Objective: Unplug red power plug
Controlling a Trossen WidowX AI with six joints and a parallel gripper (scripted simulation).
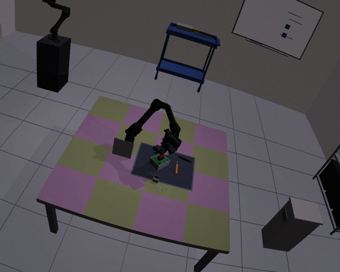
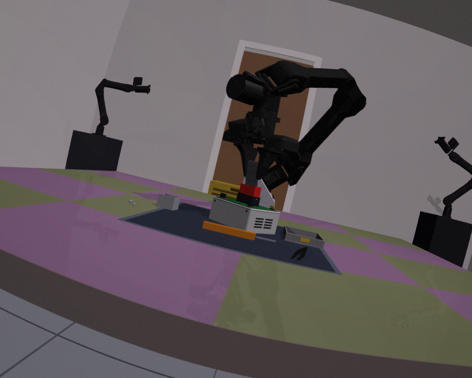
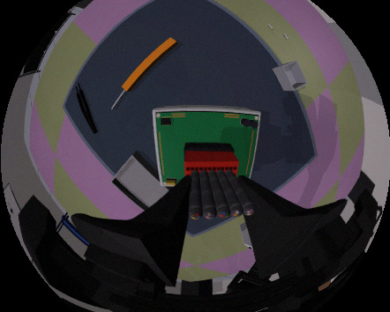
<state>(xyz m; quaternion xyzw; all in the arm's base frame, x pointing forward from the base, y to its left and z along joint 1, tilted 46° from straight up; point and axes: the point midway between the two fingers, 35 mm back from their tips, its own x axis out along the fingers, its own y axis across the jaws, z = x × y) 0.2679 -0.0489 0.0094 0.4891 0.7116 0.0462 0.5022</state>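
The red power plug lies 2 cm below my gripper tip. Round my gripper tip: dark mat: 11 cm below, 5 cm ahead.
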